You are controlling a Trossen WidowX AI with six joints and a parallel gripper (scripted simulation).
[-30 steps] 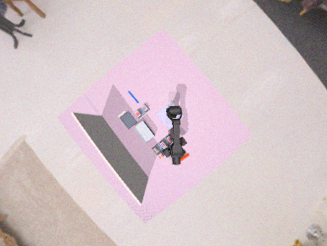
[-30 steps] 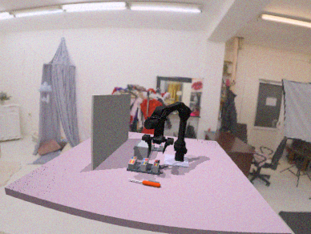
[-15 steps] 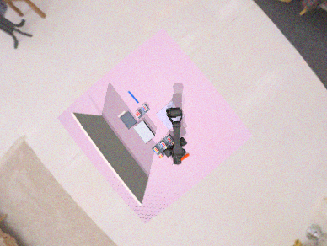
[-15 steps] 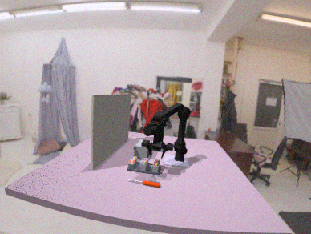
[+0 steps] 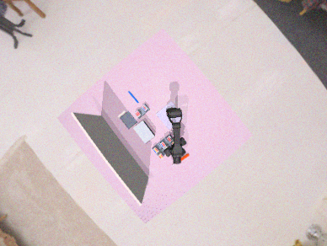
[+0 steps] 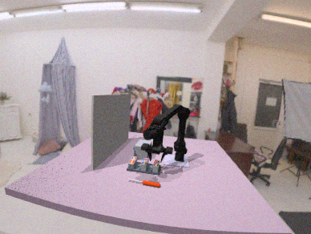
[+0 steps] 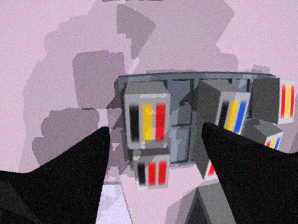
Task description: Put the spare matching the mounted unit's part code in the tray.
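Right now the grey spare block is 1 cm to the right of my gripper tip and 3 cm below it. The rest, counted from my gripper tip: grey box-shaped unit 14 cm ahead, 22 cm to the right, 2 cm below; tall grey panel 38 cm ahead, 22 cm to the right, 15 cm above; grey tray 21 cm ahead, 40 cm to the right, 7 cm below.
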